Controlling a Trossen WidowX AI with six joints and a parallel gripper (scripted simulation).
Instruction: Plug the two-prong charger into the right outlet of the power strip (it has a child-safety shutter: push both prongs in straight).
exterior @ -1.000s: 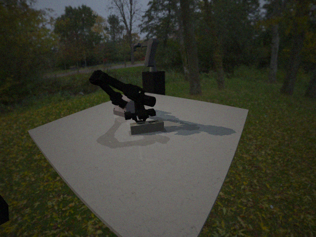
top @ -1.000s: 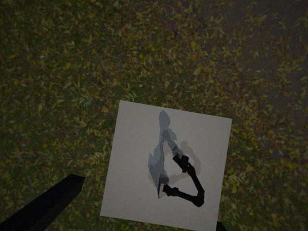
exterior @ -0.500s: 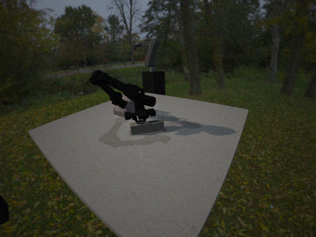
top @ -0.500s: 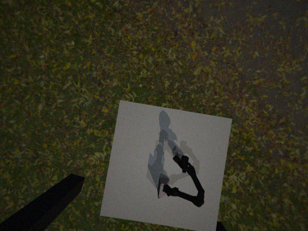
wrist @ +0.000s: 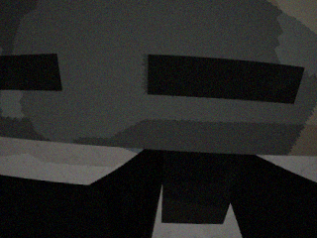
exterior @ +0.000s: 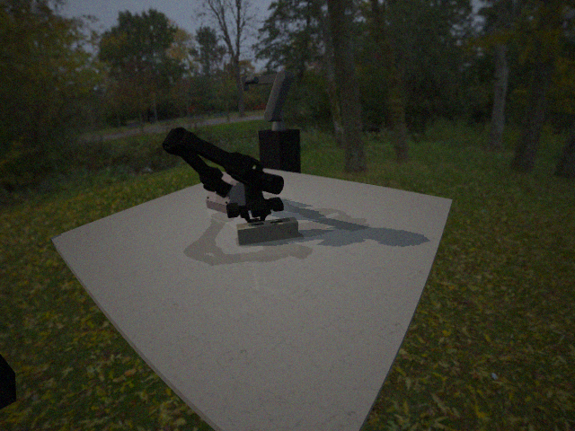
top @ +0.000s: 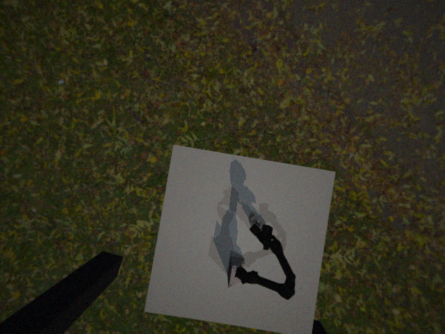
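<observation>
My gripper tip is now 1 cm short of the black two-prong charger, 1 cm to the left of it and 1 cm below it.
</observation>
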